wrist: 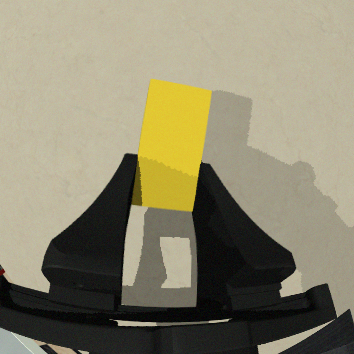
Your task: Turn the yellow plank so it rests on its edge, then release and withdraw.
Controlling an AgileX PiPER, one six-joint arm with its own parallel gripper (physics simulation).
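Note:
The yellow plank [175, 120] is between the two black fingers of my gripper [165, 171] in the wrist view. The gripper is shut on it. The fingers touch its left and right sides near its lower end, and most of its length sticks out beyond the fingertips. It looks slightly tilted, with its upper end leaning a little to the right. Its shadow falls to the right, set off from it, so it appears to be held above the surface. Its underside is hidden.
A beige surface [65, 75] lies beneath the gripper and plank. The gripper's shadow falls across it at the right. A pale grey-blue object [12, 342] shows in part at the bottom left corner, and a dark piece [332, 335] at the bottom right.

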